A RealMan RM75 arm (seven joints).
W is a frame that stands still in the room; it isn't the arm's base.
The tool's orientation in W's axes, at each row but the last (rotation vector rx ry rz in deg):
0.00, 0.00, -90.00
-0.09, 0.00, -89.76
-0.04, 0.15, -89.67
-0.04, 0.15, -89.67
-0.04, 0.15, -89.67
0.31, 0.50, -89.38
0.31, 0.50, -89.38
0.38, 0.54, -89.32
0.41, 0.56, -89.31
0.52, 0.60, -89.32
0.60, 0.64, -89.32
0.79, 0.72, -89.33
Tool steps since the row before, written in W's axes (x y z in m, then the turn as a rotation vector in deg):
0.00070, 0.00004, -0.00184, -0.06, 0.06, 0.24
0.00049, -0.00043, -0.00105, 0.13, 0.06, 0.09
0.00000, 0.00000, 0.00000, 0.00, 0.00, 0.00
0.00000, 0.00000, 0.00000, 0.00, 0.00, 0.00
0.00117, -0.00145, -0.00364, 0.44, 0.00, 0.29
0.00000, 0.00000, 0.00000, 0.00, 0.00, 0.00
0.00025, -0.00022, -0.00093, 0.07, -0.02, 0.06
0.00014, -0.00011, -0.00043, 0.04, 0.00, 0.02
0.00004, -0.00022, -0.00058, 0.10, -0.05, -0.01
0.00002, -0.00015, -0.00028, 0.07, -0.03, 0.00
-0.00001, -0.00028, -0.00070, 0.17, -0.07, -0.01
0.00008, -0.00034, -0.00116, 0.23, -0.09, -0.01
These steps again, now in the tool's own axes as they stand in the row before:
-0.00004, 0.00070, -0.00184, -0.06, -0.06, 0.24
0.00043, 0.00049, -0.00105, -0.06, 0.13, 0.09
0.00000, 0.00000, 0.00000, 0.00, 0.00, 0.00
0.00000, 0.00000, 0.00000, 0.00, 0.00, 0.00
0.00146, 0.00117, -0.00364, 0.00, 0.44, 0.29
0.00000, 0.00000, 0.00000, 0.00, 0.00, 0.00
0.00023, 0.00025, -0.00093, 0.02, 0.07, 0.06
0.00012, 0.00014, -0.00043, 0.00, 0.04, 0.02
0.00023, 0.00004, -0.00058, 0.05, 0.10, -0.01
0.00015, 0.00002, -0.00028, 0.03, 0.07, 0.00
0.00029, -0.00001, -0.00070, 0.07, 0.17, -0.01
0.00036, 0.00008, -0.00115, 0.09, 0.23, -0.01

